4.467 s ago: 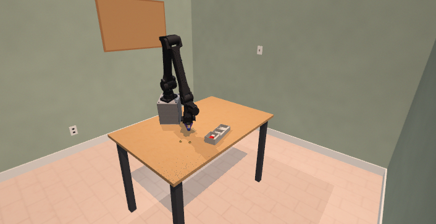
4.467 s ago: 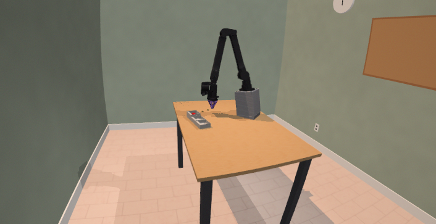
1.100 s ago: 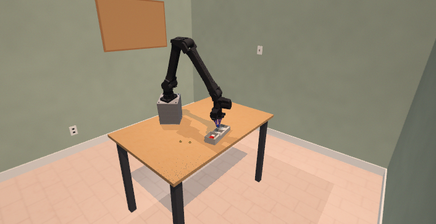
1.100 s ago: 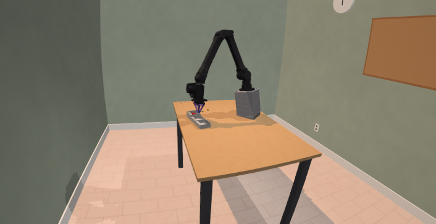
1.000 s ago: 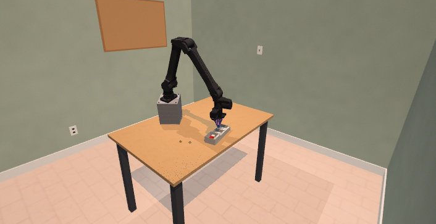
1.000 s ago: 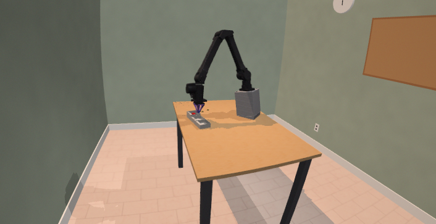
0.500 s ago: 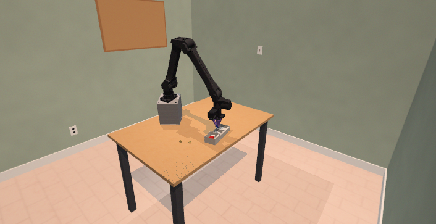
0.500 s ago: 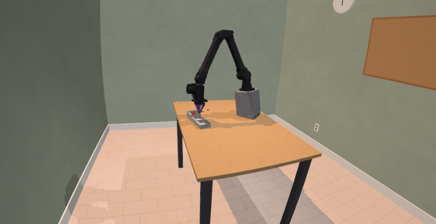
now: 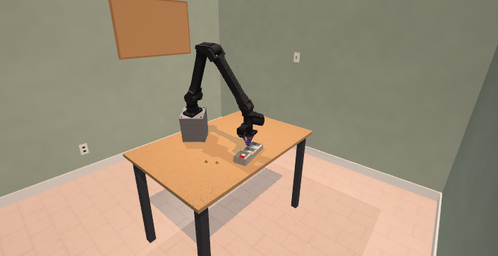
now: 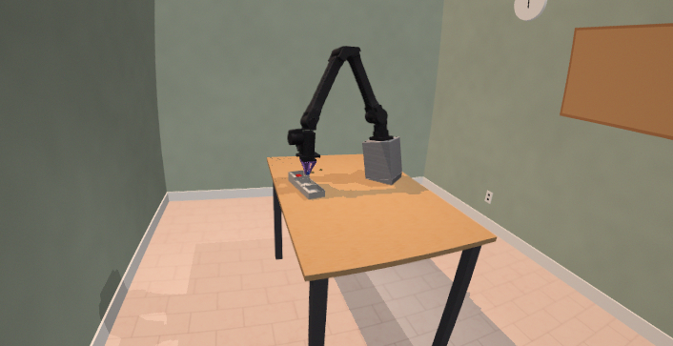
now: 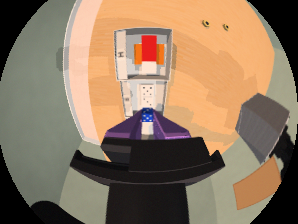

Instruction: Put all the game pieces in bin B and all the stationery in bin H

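The blue piece lies right at my hand. Round my hand: red piece: 80 mm to the right, 60 mm below; then white domino: 70 mm below; then grey bin row: 10 mm ahead, 60 mm below.
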